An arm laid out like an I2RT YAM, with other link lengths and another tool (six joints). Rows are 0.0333 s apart.
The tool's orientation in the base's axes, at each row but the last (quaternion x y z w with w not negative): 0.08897 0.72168 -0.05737 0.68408; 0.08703 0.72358 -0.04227 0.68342; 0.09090 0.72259 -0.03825 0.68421; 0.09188 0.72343 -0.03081 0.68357; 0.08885 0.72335 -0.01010 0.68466; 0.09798 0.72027 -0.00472 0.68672; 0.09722 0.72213 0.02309 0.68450; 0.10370 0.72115 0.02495 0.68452
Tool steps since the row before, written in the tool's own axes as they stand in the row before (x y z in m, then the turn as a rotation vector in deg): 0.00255 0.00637 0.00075 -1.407 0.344 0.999; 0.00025 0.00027 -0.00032 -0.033 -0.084 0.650; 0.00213 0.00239 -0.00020 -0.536 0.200 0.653; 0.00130 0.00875 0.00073 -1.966 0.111 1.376; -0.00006 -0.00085 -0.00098 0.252 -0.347 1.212; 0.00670 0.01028 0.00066 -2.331 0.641 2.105; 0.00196 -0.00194 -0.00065 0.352 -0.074 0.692; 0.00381 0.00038 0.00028 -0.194 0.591 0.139
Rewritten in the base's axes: 0.00193 0.00620 -0.00234 1.115 0.062 1.360; -0.00028 0.00034 -0.00021 0.624 -0.202 -0.012; 0.00014 0.00255 -0.00194 0.703 0.036 0.508; 0.00219 0.00858 -0.00063 1.468 -0.304 1.877; -0.00109 -0.00071 0.00003 1.137 -0.478 -0.363; 0.00192 0.01089 -0.00536 2.263 0.017 2.270; -0.00094 -0.00150 -0.00221 0.664 -0.081 -0.402; 0.00016 0.00104 -0.00369 0.214 0.527 0.287
